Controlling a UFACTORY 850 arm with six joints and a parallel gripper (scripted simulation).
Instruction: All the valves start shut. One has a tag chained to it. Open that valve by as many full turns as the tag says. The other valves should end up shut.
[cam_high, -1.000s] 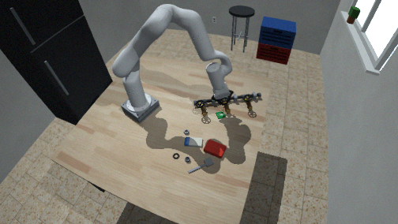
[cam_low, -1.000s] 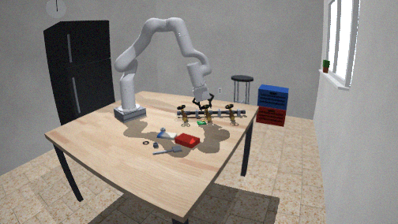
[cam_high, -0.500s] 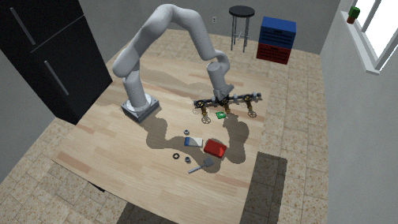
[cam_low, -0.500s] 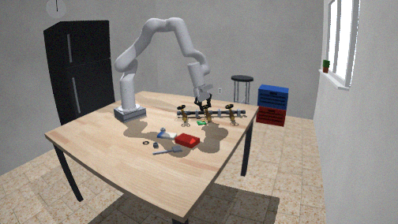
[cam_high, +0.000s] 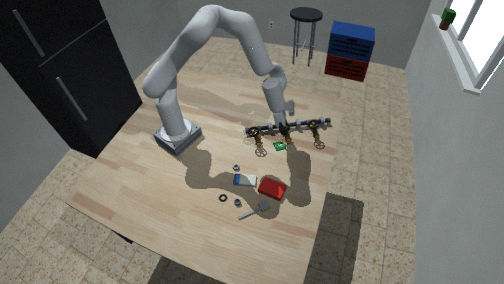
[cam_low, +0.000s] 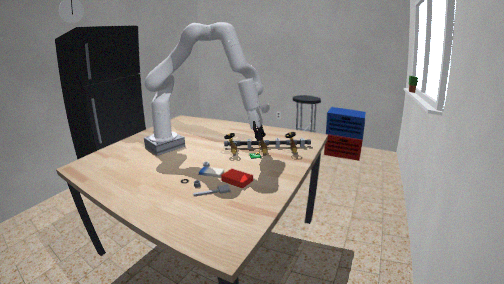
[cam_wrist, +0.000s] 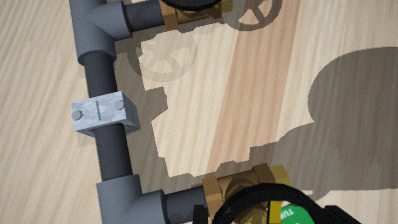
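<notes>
Right now my hand is 100 mm above the green tag, 50 mm to the left of it and 30 mm past it. Also, from my hand: grey scraper 440 mm to the right, 100 mm below, 60 mm behind; red box 330 mm to the right, 90 mm below, 10 mm behind; white block 300 mm to the right, 150 mm behind, 100 mm below.
</notes>
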